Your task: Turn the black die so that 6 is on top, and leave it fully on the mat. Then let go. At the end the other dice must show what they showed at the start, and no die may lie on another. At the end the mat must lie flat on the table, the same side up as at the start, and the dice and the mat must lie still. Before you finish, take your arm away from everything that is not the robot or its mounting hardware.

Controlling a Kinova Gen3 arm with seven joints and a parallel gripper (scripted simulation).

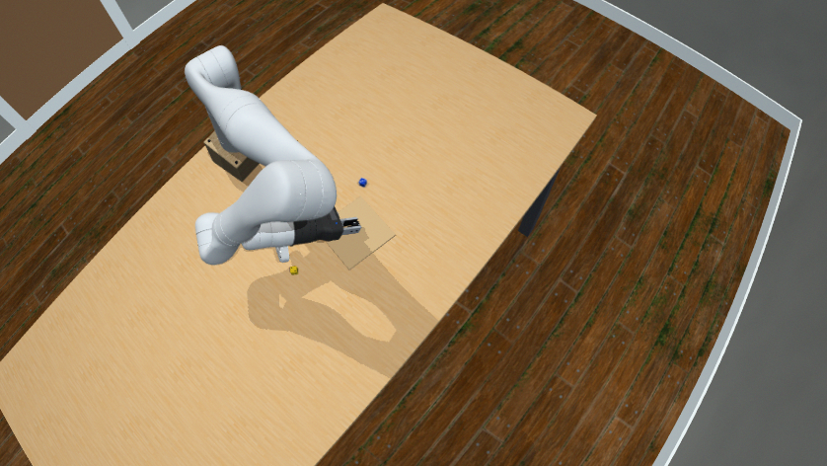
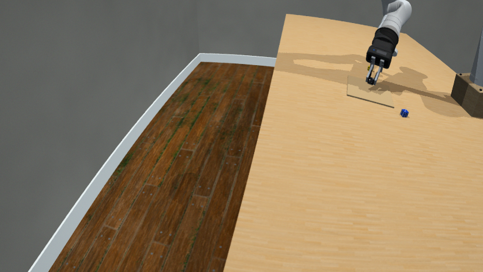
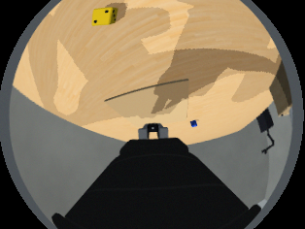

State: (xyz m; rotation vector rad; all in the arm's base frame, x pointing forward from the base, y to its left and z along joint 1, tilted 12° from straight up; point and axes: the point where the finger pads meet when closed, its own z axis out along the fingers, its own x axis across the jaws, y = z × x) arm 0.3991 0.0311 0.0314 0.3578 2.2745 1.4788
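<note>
Now: the tan mat 40 mm below my hand. Also, from my hand: black die: 10 mm to the left, 10 mm below; blue die: 120 mm to the left, 80 mm behind, 30 mm below; yellow die: 160 mm to the right, 40 mm behind, 30 mm below.
</note>
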